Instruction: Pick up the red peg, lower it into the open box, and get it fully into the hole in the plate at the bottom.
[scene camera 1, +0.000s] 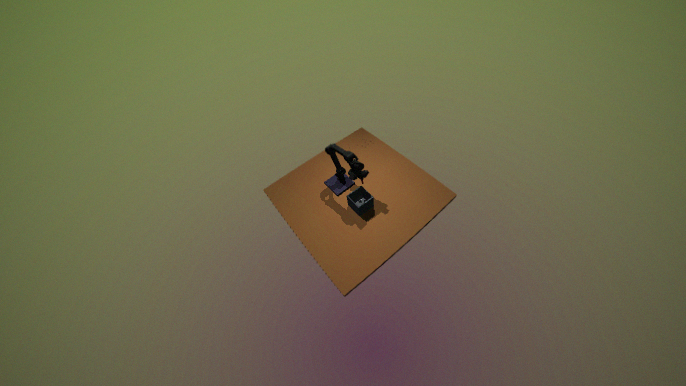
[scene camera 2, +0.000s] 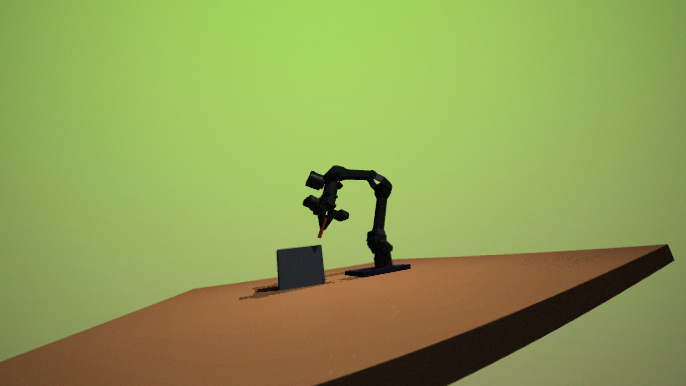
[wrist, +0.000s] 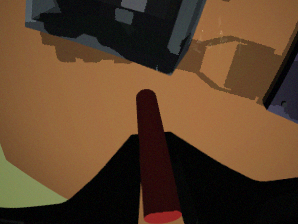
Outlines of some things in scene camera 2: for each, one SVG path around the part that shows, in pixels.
My gripper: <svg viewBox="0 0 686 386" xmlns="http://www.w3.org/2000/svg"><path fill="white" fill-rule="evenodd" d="M331 190L323 191L320 198L310 195L304 199L302 204L313 211L314 215L318 216L320 229L323 227L325 217L327 218L324 230L327 229L333 219L339 222L349 219L347 211L342 209L337 211L334 209L338 196Z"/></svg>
A box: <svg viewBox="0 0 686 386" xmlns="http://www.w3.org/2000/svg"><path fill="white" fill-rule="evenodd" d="M321 245L277 250L278 286L280 290L290 290L325 283Z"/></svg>
